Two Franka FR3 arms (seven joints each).
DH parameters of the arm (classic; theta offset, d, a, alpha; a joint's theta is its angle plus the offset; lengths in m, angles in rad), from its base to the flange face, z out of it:
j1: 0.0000 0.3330 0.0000 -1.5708
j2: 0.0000 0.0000 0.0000 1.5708
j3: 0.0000 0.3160 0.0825 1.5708
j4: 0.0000 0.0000 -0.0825 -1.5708
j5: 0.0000 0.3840 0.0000 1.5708
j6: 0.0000 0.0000 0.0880 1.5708
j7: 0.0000 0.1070 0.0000 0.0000
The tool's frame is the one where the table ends.
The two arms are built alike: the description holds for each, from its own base.
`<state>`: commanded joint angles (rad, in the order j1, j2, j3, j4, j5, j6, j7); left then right.
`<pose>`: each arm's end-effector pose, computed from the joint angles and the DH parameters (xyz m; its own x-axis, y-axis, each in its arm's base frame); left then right.
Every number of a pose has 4 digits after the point.
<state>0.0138 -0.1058 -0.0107 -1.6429 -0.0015 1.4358 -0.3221 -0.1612 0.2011 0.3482 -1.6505 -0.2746 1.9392 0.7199</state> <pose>0.5064 0.0011 0.6360 0.9427 0.3195 -0.0960 0.3179 -0.9476 -0.0317 0.6267 0.0834 0.5083 0.8835 -0.4243 0.1984 -0.4469 -0.8905 0.0857</pose>
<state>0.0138 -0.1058 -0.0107 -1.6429 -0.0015 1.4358 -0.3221 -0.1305 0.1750 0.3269 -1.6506 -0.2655 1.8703 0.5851</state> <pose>0.5064 0.0011 0.6360 0.9427 0.3195 -0.0960 0.3179 -0.9476 -0.0317 0.6148 0.0885 0.5167 0.9408 -0.3038 0.1506 -0.3246 -0.9354 0.1404</pose>
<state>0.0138 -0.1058 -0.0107 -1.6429 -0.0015 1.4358 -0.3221 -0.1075 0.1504 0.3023 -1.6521 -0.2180 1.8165 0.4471</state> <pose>0.5064 0.0011 0.6360 0.9427 0.3195 -0.0960 0.3179 -0.9476 -0.0317 0.6041 0.0903 0.5244 0.9765 -0.1966 0.0880 -0.2077 -0.9677 0.1431</pose>
